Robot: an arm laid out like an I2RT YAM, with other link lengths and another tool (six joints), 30 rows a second.
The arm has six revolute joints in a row. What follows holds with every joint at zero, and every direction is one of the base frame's. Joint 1 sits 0.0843 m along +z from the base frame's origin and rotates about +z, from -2.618 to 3.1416 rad. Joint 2 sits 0.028 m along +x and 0.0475 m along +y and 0.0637 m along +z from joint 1 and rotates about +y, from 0 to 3.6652 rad. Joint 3 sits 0.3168 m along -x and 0.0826 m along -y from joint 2 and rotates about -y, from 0 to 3.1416 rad. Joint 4 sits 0.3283 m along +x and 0.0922 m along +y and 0.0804 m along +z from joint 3 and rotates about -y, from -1.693 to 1.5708 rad. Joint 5 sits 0.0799 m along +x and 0.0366 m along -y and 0.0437 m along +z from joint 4 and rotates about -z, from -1.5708 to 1.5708 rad. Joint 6 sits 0.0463 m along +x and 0.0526 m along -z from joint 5 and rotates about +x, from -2.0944 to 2.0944 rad. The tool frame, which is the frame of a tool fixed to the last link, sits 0.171 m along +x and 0.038 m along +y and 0.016 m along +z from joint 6; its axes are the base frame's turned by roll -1.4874, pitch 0.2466 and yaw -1.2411 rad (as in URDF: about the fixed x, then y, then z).
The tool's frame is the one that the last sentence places.
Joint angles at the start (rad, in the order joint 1, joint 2, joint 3, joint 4, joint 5, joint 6):
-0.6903, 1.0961, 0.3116, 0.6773, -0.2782, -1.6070
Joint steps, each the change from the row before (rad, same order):
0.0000, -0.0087, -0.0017, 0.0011, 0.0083, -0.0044
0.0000, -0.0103, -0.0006, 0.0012, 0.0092, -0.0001
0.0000, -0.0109, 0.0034, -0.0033, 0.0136, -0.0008
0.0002, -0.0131, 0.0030, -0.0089, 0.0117, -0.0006
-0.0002, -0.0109, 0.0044, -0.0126, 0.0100, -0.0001
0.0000, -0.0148, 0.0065, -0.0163, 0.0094, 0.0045
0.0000, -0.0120, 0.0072, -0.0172, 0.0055, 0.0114
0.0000, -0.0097, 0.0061, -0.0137, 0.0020, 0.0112
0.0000, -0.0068, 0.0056, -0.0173, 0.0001, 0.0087
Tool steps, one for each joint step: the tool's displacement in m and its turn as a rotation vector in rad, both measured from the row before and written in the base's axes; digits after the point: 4 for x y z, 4 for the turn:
-0.0012, -0.0015, 0.0029, -0.0098, -0.0039, -0.0078
-0.0010, -0.0016, 0.0043, -0.0077, -0.0078, -0.0092
-0.0010, -0.0029, 0.0055, -0.0086, -0.0074, -0.0135
-0.0013, -0.0020, 0.0047, -0.0058, -0.0047, -0.0114
-0.0012, -0.0019, 0.0036, -0.0023, -0.0016, -0.0102
-0.0011, -0.0015, 0.0055, 0.0004, -0.0055, -0.0097
-0.0005, -0.0005, 0.0046, 0.0086, -0.0065, -0.0062
-0.0001, 0.0001, 0.0040, 0.0085, -0.0067, -0.0026
-0.0002, 0.0005, 0.0014, 0.0108, -0.0002, -0.0006

